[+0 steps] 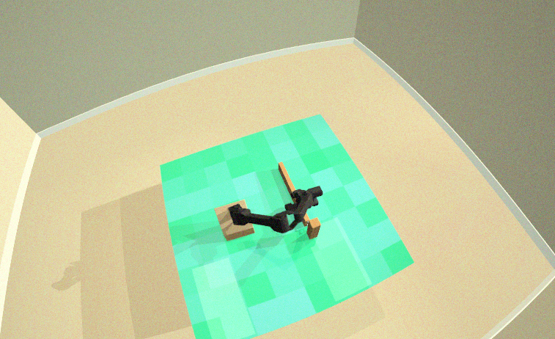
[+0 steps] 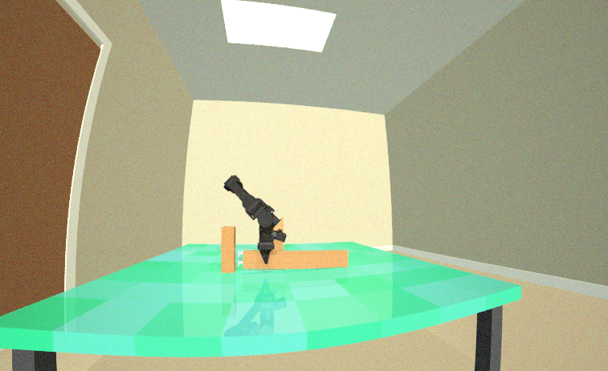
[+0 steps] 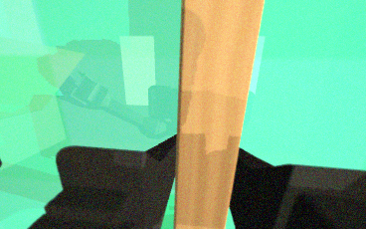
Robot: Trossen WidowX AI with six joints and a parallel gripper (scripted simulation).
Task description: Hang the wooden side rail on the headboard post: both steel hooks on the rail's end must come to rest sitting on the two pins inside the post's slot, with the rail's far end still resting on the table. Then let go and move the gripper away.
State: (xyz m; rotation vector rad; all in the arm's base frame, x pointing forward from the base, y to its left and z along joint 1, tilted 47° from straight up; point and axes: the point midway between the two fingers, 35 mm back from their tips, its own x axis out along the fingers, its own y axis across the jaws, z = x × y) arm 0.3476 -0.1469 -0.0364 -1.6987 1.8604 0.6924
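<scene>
My gripper tip is now 150 mm to the left of the headboard post and 60 mm below it.
</scene>
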